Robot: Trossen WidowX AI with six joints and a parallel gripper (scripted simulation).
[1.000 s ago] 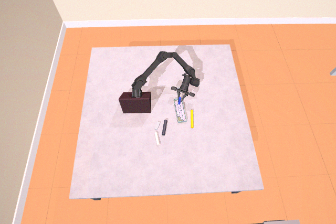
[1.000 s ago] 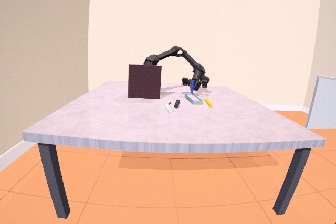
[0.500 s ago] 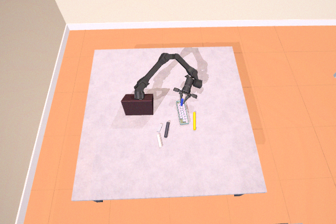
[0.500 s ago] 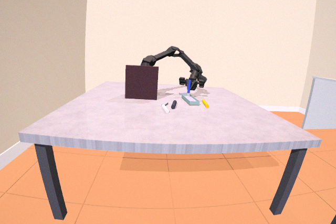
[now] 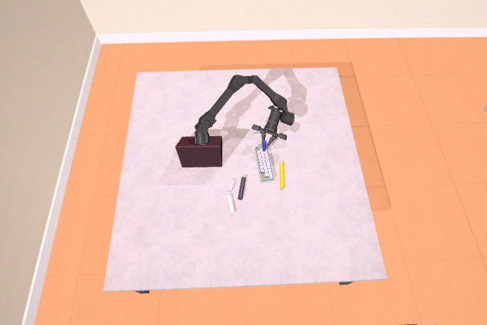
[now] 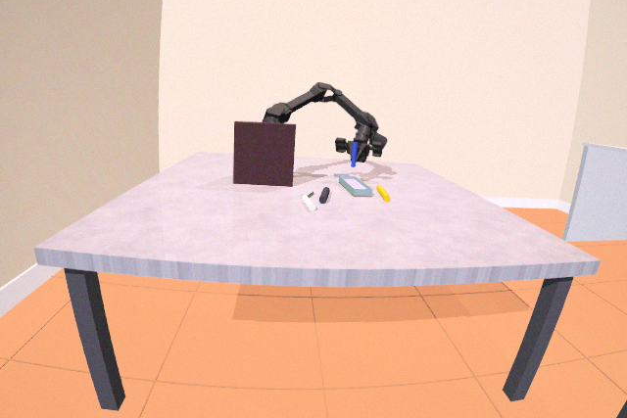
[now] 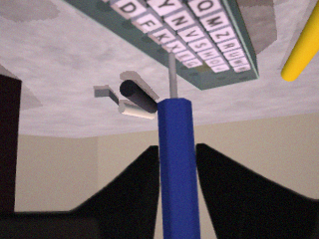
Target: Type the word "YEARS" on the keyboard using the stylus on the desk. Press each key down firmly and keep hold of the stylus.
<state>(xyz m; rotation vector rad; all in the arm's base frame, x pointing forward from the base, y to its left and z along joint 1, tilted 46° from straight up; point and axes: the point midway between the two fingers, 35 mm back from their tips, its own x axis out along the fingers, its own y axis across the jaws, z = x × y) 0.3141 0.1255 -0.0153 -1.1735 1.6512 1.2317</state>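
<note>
Right now the yellow cylinder is 110 mm ahead of my gripper tip, 110 mm to the right of it and 90 mm below it. The rest, counted from my gripper tip: black cylinder (100 mm behind, 200 mm to the right, 90 mm below); stylus tip (50 mm below); stylus (10 mm below).
</note>
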